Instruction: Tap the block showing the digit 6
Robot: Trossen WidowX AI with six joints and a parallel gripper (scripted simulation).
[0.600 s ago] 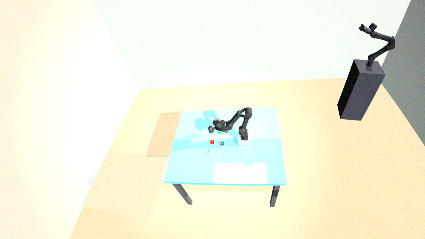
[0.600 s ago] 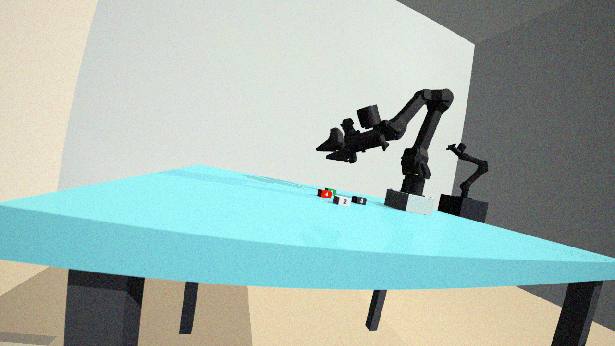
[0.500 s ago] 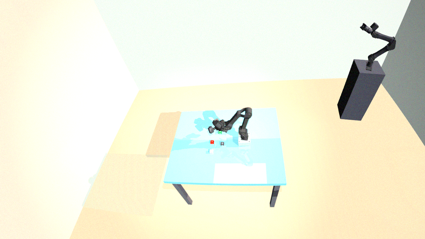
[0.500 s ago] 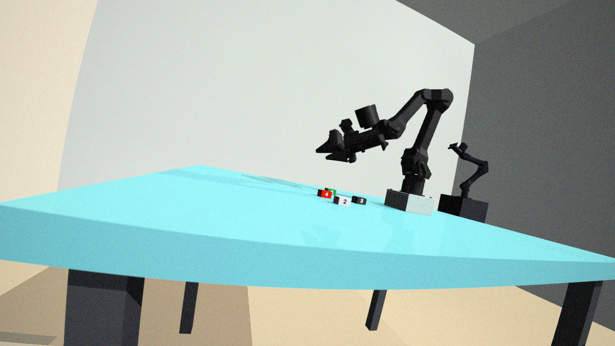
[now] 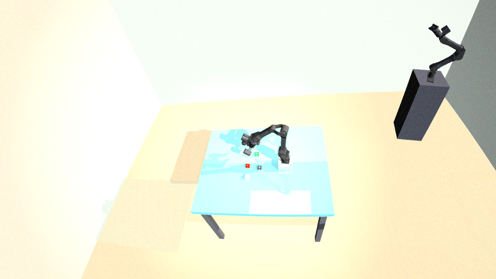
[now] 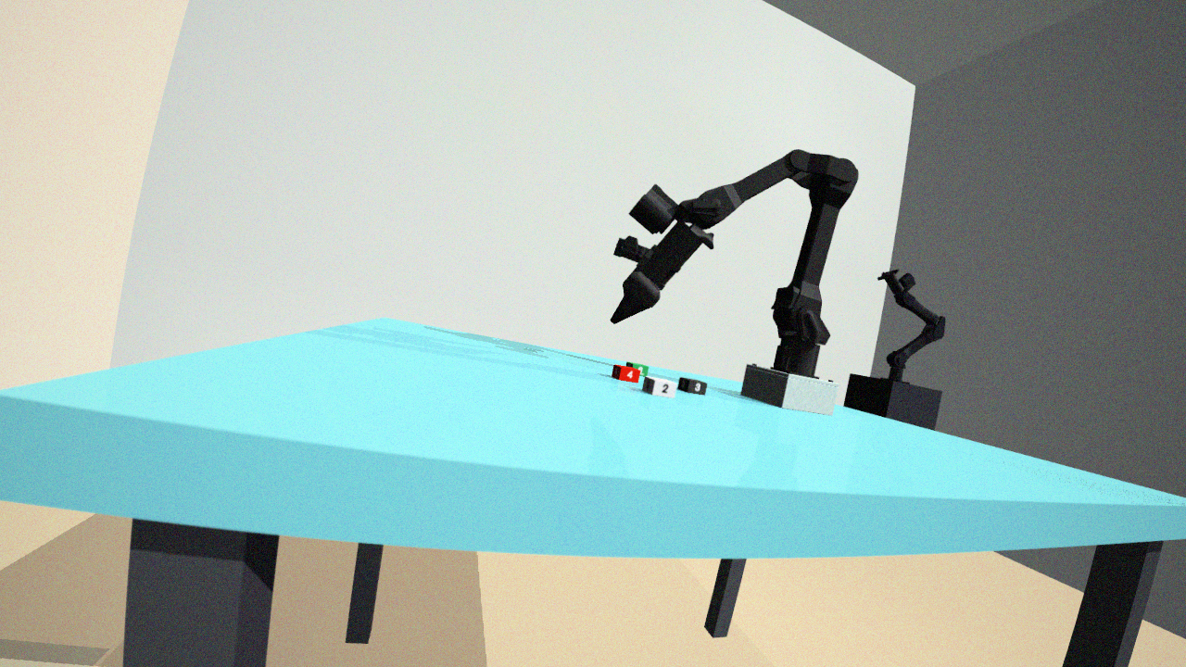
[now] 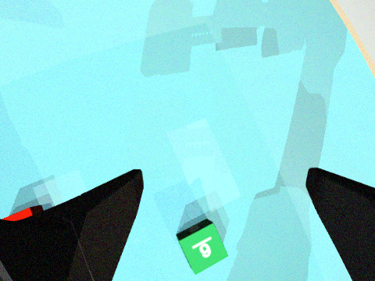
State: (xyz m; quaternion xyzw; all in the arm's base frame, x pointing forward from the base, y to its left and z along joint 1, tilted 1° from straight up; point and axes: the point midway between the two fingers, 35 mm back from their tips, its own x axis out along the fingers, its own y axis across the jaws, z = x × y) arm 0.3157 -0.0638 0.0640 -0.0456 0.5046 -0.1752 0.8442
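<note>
My gripper tip is 6 cm past the green block and 9 cm above it. Round my gripper tip: red block 1 cm behind, 14 cm to the left, 9 cm below; black block 12 cm behind, 15 cm to the left, 9 cm below; white block 3 cm behind, 25 cm to the left, 9 cm below.
</note>
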